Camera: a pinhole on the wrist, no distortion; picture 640 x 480 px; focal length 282.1 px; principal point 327.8 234.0 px. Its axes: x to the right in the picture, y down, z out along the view. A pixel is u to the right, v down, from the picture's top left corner.
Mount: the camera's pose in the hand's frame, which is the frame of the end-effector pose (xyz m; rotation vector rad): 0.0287 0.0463 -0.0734 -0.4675 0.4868 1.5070
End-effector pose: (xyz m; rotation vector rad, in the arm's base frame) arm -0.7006 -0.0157 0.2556 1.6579 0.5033 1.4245
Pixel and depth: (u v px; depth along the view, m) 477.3 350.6 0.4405
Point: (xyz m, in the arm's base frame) -0.7055 -0.4474 0.5740
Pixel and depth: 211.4 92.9 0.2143
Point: -0.5433 -0.0139 0.4186
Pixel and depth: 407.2 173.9 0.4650
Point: -0.5429 -0.2189 0.6812
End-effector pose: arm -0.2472 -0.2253 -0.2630 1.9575 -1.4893 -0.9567
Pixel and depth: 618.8 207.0 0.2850
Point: -0.5059 -0.4106 0.0615
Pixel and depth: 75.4 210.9 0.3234
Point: -0.5118 -0.2699 -0.5059
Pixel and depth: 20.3 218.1 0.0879
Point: -0.2944 -0.2619 -0.2913
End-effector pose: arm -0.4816 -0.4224 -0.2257 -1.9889 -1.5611 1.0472
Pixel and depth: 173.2 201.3 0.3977
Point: -0.6989 -0.4253 -0.5577
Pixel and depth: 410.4 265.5 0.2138
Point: -0.3888 -0.4882 -0.4259
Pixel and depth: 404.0 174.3 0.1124
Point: -0.3901 -0.4110 -0.3386
